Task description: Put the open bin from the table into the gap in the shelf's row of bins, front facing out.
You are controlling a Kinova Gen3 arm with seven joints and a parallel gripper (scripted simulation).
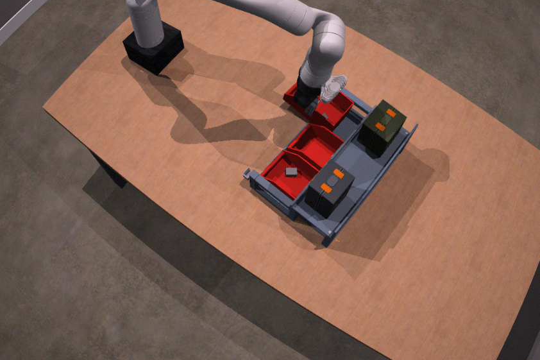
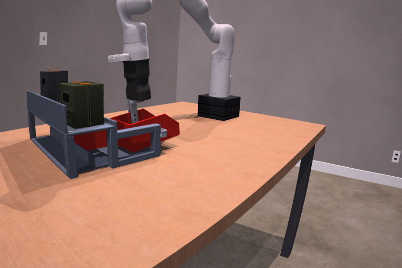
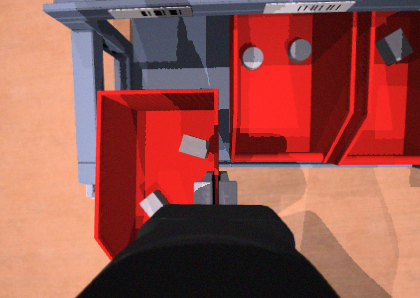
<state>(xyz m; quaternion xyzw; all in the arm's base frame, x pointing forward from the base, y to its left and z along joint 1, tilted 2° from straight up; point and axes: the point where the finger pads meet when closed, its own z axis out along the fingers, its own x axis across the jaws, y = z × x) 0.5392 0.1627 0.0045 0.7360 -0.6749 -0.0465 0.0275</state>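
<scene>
My gripper is now 80 mm above the shelf lip, 60 mm to the left of it and 10 mm short of it. The rest, counted from my hand: black box 210 mm ahead, 170 mm to the right, 80 mm above; green box 190 mm ahead, 60 mm to the left, 60 mm above.
</scene>
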